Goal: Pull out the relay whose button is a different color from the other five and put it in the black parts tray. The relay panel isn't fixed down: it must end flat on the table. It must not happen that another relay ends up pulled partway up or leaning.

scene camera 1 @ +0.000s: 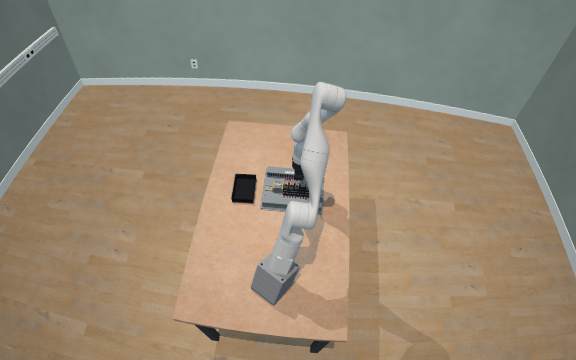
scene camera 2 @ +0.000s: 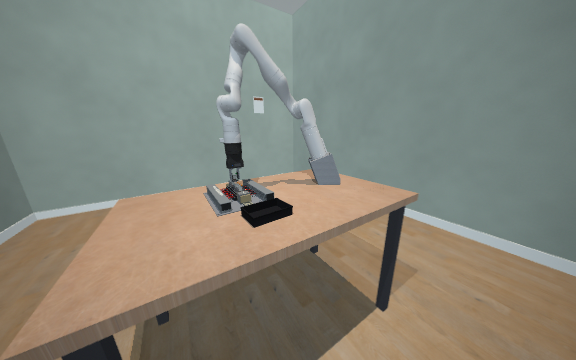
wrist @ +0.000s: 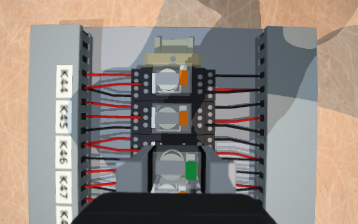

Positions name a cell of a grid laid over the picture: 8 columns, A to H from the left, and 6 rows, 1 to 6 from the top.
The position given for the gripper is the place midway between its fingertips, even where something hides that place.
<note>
In view: the gripper (wrist: D5), a black parts tray (scene camera 2: D4) and a relay panel (scene camera 1: D4).
The relay panel shows as well in scene camera 2 (scene camera 2: D4) and in the wrist view (wrist: G2). The wrist view misses the black parts tray: it is out of frame.
</note>
